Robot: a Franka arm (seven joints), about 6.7 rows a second.
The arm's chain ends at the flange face. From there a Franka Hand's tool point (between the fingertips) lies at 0.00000 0.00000 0.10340 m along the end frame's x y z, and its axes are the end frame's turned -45 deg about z.
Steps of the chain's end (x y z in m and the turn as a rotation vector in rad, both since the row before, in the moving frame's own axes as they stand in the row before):
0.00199 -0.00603 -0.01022 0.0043 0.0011 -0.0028
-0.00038 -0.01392 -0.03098 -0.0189 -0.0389 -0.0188
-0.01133 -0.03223 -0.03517 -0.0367 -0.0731 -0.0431
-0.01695 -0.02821 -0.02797 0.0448 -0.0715 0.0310
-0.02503 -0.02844 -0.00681 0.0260 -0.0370 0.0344
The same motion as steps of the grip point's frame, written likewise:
0.00607 -0.00309 -0.01022 0.0023 0.0038 -0.0028
0.00534 -0.01153 -0.03108 0.0141 -0.0409 -0.0188
0.00670 -0.03329 -0.03552 0.0257 -0.0776 -0.0431
0.00614 -0.04045 -0.02834 0.0822 -0.0189 0.0310
0.00169 -0.04243 -0.00692 0.0445 -0.0078 0.0344

